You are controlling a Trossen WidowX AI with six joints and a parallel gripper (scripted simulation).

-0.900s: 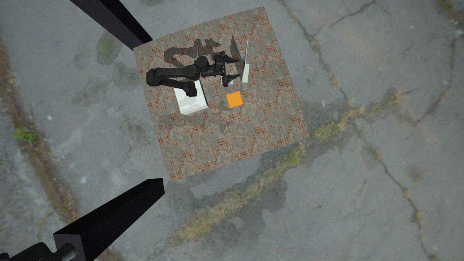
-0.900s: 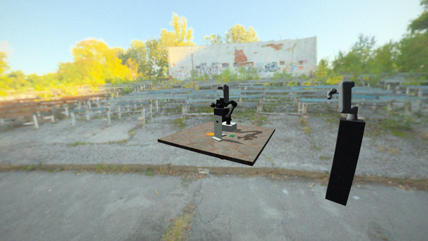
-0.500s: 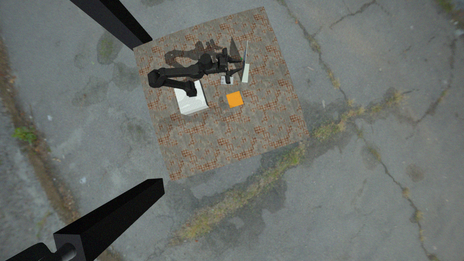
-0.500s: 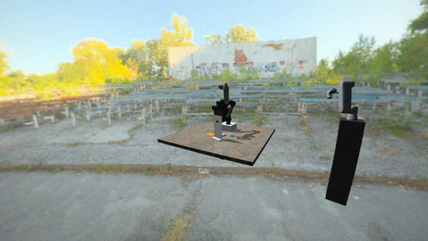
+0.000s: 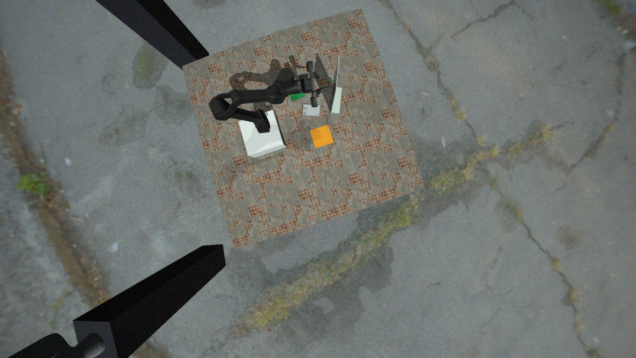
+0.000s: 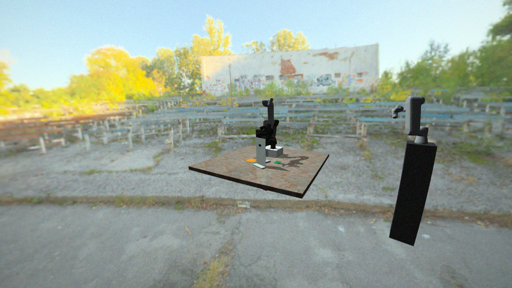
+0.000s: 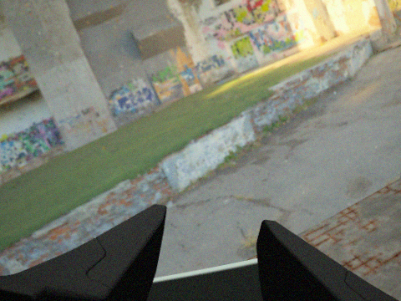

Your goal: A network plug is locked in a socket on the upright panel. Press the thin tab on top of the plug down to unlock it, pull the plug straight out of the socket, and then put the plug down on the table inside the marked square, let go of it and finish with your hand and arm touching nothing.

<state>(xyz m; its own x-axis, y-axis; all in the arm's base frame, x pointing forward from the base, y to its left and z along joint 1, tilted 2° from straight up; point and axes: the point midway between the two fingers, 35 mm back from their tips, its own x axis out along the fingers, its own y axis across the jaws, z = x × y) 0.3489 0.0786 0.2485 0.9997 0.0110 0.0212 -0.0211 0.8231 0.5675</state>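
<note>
The green network plug lies 3 cm ahead of my gripper tip, 7 cm to the left of it and 11 cm below it. Also, from my gripper tip: upright panel: 5 cm ahead, 6 cm to the left, 21 cm below; then orange marked square: 5 cm behind, 16 cm to the right, 35 cm below; then grey block: 10 cm behind, 1 cm to the left, 34 cm below.
</note>
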